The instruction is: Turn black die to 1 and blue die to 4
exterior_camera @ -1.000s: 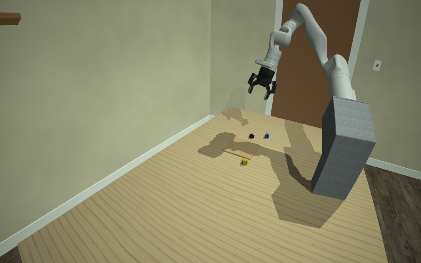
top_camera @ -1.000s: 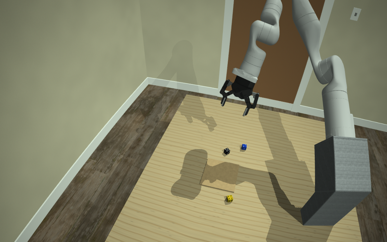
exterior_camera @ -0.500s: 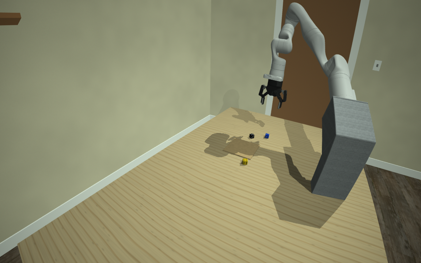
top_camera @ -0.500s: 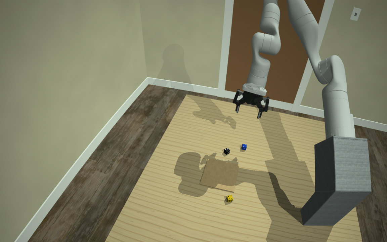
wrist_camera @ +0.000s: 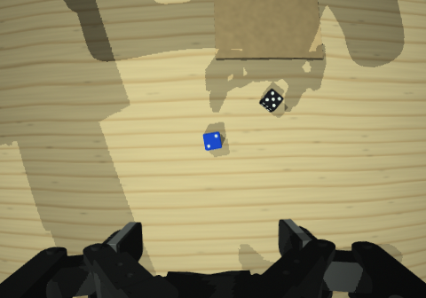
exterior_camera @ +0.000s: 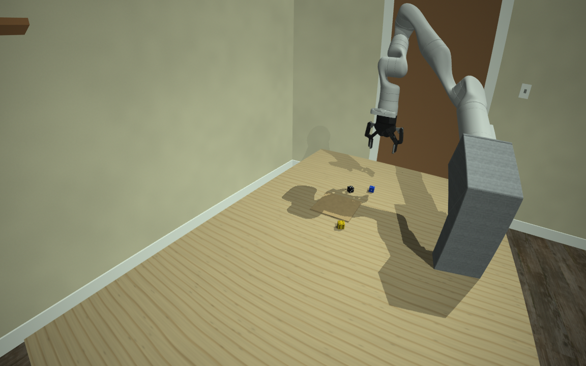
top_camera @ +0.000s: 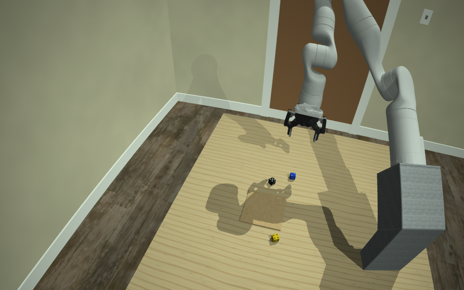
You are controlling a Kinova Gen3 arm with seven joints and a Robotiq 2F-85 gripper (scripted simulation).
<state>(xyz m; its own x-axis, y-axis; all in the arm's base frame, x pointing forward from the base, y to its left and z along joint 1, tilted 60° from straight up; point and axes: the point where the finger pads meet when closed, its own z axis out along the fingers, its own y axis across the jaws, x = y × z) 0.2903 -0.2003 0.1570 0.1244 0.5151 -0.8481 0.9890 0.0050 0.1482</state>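
The black die is 15 cm below my hand, 10 cm to the left of it and 9 cm ahead of it. The rest, counted from my hand: yellow die: 34 cm to the left, 15 cm below, 6 cm ahead; tan mat: 22 cm to the left, 16 cm below, 11 cm ahead; blue die: 15 cm below, 6 cm to the left, 1 cm ahead.
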